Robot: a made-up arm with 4 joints.
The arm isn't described. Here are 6 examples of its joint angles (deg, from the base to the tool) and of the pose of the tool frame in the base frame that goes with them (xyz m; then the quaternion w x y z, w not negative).
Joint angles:
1: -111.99 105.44 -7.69 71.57
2: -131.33 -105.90 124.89 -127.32
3: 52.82 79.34 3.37 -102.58
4: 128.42 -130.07 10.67 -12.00
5: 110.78 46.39 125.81 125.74
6: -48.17 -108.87 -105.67 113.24
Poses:
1: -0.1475 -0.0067 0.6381 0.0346 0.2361 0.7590 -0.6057
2: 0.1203 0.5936 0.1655 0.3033 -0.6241 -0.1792 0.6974
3: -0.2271 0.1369 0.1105 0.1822 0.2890 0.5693 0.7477
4: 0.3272 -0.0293 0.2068 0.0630 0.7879 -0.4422 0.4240
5: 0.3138 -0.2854 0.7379 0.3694 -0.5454 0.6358 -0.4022
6: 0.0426 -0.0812 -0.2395 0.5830 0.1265 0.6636 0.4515
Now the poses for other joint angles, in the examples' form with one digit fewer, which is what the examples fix.
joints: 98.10 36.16 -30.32 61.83
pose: 0.197 -0.377 0.612 0.847 -0.338 -0.193 0.363
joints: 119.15 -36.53 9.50 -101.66
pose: -0.152 -0.242 0.434 0.354 -0.125 0.297 -0.878
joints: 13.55 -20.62 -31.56 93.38
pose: -0.662 -0.156 0.128 0.695 -0.021 -0.318 -0.645
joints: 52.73 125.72 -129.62 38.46
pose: -0.023 0.224 0.345 0.093 -0.559 -0.030 0.823
